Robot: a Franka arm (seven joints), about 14 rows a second.
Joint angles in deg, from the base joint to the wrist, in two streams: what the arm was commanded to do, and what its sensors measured. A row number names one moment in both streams.
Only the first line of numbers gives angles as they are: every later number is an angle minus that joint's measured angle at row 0.
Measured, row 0: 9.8, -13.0, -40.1, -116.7, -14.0, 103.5, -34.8
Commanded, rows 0 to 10: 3.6, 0.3, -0.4, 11.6, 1.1, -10.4, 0.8; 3.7, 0.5, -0.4, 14.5, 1.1, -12.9, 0.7; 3.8, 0.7, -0.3, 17.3, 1.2, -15.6, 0.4; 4.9, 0.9, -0.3, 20.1, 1.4, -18.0, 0.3; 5.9, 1.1, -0.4, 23.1, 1.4, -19.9, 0.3; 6.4, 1.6, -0.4, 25.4, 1.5, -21.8, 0.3; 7.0, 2.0, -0.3, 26.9, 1.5, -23.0, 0.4; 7.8, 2.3, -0.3, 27.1, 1.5, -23.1, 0.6; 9.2, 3.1, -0.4, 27.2, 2.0, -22.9, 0.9; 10.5, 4.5, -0.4, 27.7, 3.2, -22.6, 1.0; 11.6, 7.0, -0.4, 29.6, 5.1, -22.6, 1.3
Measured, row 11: 9.2, 1.3, 0.2, 24.9, 2.0, -21.5, 0.2
